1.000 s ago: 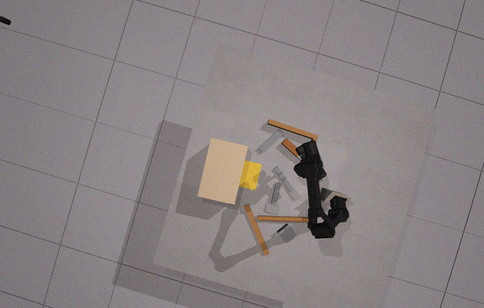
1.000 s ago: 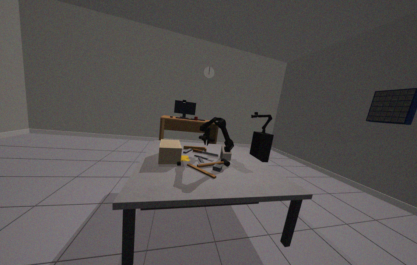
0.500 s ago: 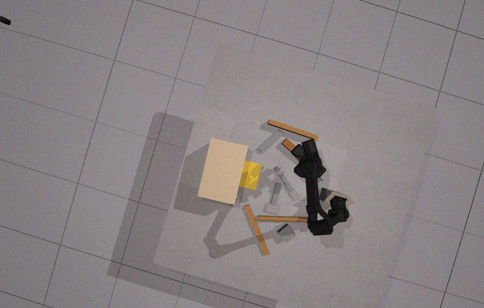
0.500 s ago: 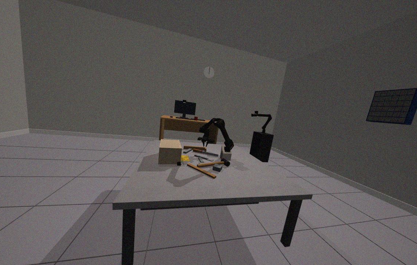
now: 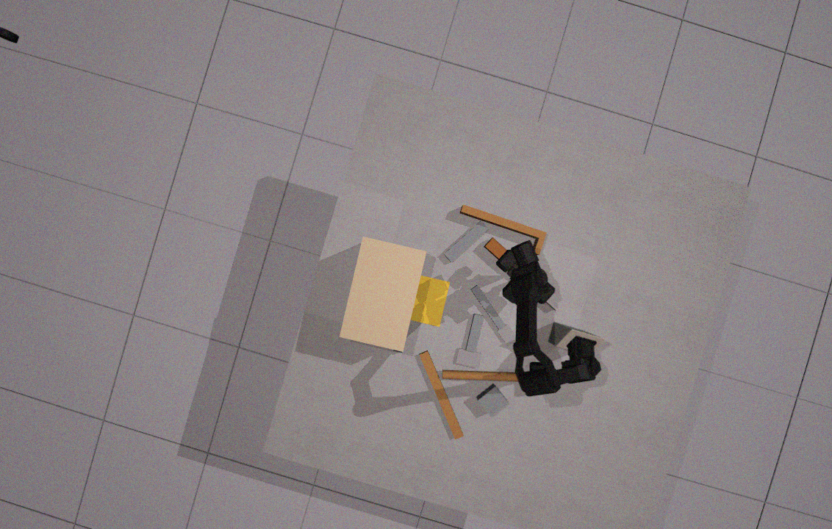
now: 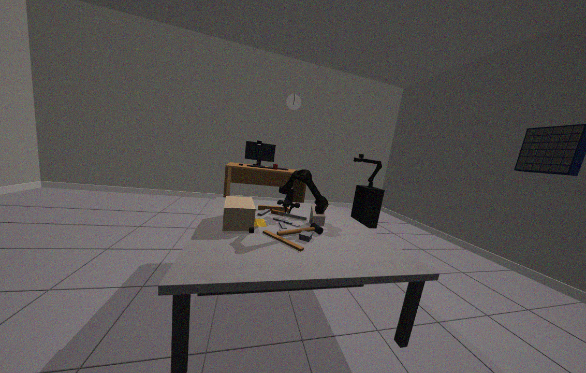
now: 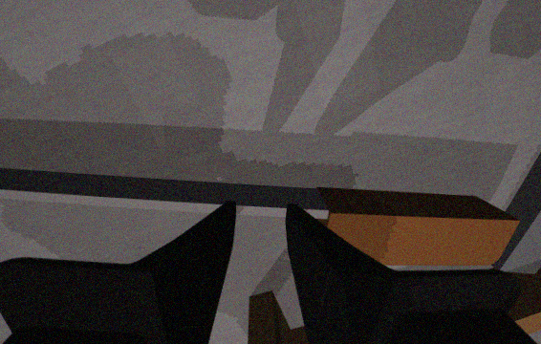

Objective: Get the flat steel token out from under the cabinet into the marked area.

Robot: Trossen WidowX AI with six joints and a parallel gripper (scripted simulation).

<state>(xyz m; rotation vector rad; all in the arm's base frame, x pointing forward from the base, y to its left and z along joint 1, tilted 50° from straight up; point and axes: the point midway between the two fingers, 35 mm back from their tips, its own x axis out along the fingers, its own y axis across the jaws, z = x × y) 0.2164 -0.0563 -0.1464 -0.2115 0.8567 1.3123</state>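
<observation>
Now: gripper tip 190 mm short of the grey bar, 60 mm to the left of it and 20 mm above it. From my gripper tip the other things lie so: grey l-shaped bracket 260 mm to the left, 80 mm ahead, 20 mm below; grey block 410 mm to the left, 30 mm behind, 10 mm below; wooden stick 440 mm to the left, 130 mm ahead, 20 mm below.
</observation>
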